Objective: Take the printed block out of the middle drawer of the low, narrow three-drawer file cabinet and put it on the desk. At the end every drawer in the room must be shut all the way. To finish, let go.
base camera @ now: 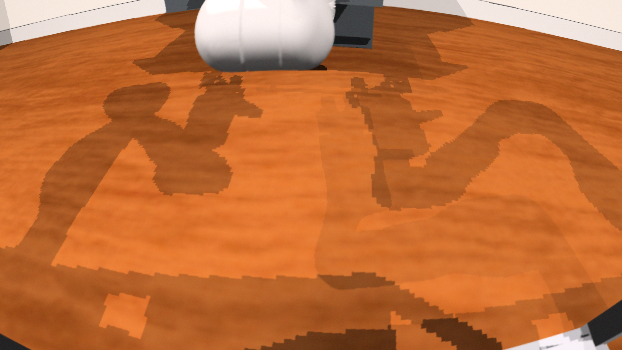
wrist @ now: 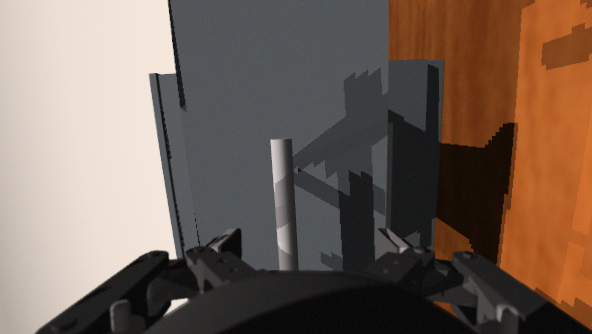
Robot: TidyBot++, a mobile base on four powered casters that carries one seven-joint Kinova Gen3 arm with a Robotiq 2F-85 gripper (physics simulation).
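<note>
The file cabinet is dark grey; in the base camera view it stands at the top, largely hidden behind the white arm. In the wrist view, one grey drawer front stands out in front of the cabinet parts on either side of it, so this drawer is pulled out. Its pale bar handle runs up the picture. My gripper is open, its fingertips apart on either side of the handle's line and clear of it. The printed block and the desk do not show.
The white arm covers the middle of the cabinet in the base camera view. The wooden floor carries shadows of the arm. A pale wall shows at the left of the wrist view.
</note>
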